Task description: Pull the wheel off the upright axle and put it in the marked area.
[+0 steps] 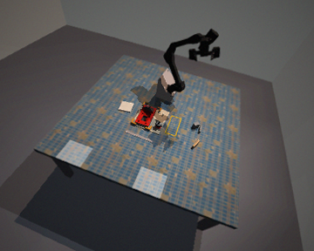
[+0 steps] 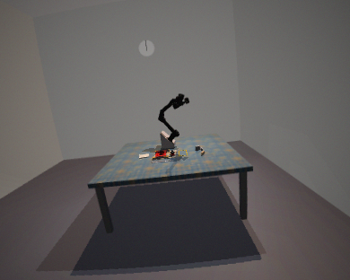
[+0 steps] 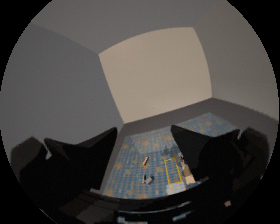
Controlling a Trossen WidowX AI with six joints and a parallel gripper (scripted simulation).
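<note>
Right now my gripper tip is 48 cm above the pale base plate, 26 cm to the left of it and 12 cm short of it. Also, from my gripper tip: white card (49 cm below, 47 cm to the right, 7 cm ahead); then ruler (49 cm below, 32 cm ahead, 28 cm to the right).
</note>
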